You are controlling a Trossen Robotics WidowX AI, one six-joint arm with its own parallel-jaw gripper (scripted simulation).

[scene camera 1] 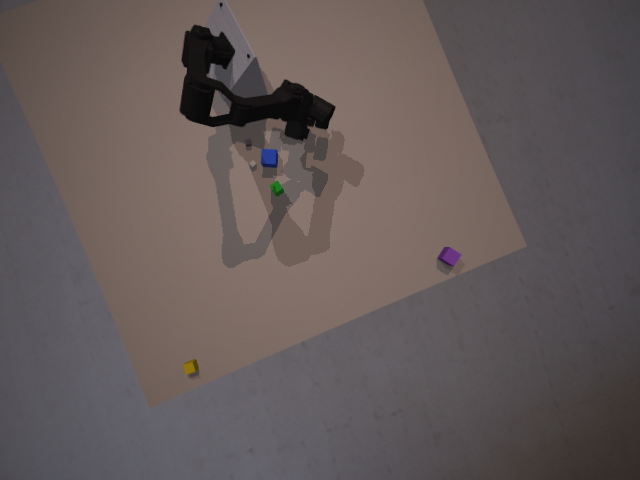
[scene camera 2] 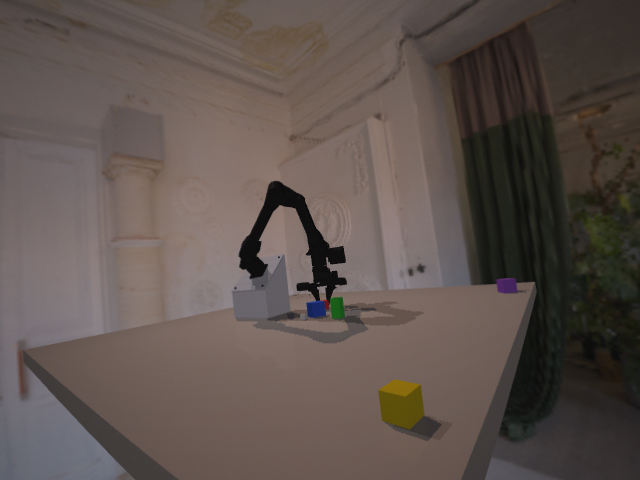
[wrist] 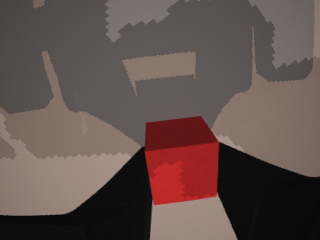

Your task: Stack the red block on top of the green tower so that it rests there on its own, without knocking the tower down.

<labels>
my gripper: holds a red block [wrist: 182, 154]
</labels>
